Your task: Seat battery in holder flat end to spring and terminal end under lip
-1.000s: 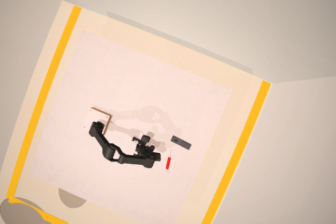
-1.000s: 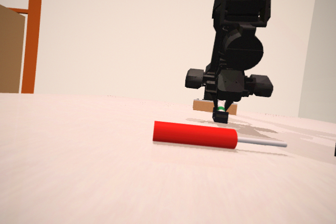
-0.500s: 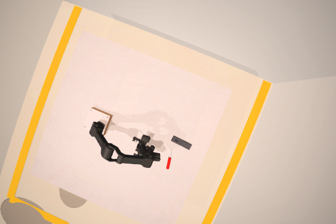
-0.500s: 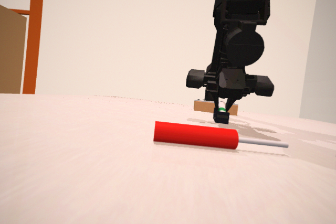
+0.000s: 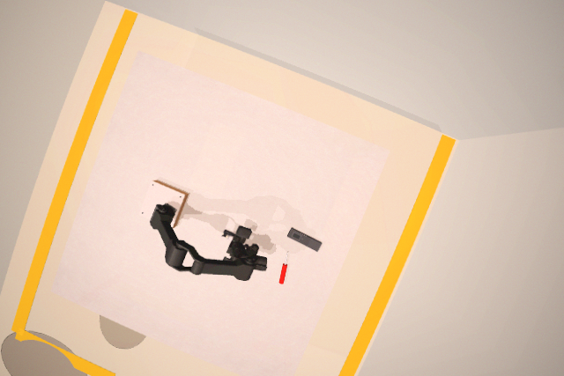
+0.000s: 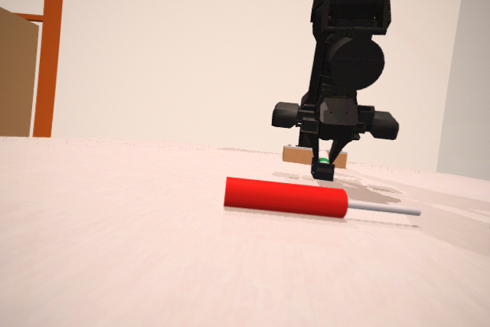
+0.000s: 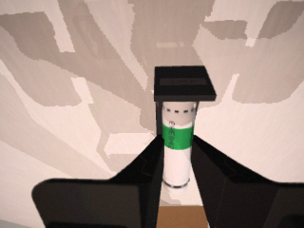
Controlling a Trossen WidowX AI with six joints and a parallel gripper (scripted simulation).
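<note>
My gripper tip is now 10 mm below the battery. Also, from my gripper tip: red-handled screwdriver 270 mm ahead, 10 mm to the left, 10 mm below.
</note>
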